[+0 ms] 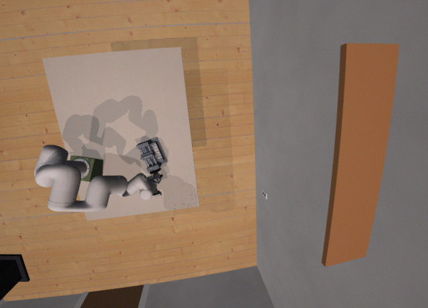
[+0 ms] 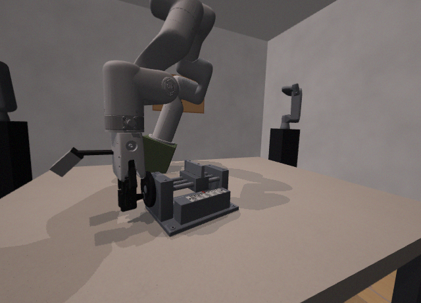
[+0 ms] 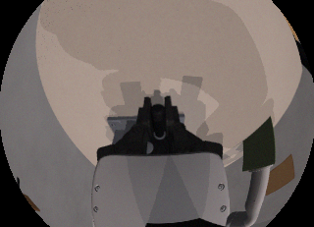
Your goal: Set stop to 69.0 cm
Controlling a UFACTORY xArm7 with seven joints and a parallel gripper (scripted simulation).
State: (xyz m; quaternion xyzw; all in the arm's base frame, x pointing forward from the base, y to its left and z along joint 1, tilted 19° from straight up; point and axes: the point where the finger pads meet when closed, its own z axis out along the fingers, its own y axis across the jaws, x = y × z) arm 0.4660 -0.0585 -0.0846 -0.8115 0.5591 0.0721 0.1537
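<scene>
Right now the sliding stop block is 3 cm behind my hand, 16 cm to the left of it and 4 cm above it.
</scene>
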